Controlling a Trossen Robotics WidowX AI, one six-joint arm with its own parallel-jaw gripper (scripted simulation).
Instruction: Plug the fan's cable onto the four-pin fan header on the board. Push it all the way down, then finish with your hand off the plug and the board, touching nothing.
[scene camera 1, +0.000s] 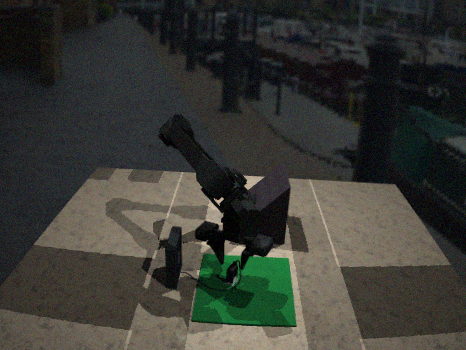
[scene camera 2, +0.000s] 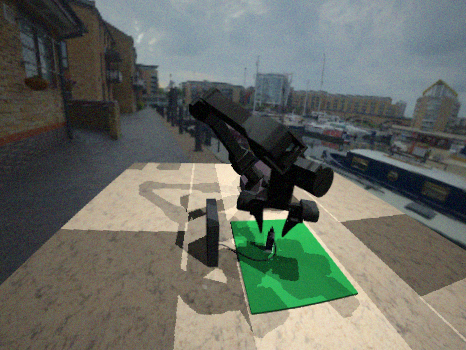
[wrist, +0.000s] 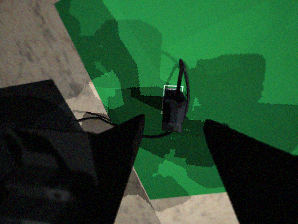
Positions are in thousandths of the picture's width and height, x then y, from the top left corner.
Note:
In view: my gripper (scene camera 2: 583, 670), a dark plug (wrist: 582, 489), a fan (scene camera 1: 372, 721) and a green board (scene camera 2: 647, 781).
My gripper is seen too in scene camera 1 (scene camera 1: 499, 761) and in the wrist view (wrist: 582, 542). The fan is seen too in scene camera 2 (scene camera 2: 456, 667). The green board also shows in scene camera 1 (scene camera 1: 568, 850) and in the wrist view (wrist: 787, 283).

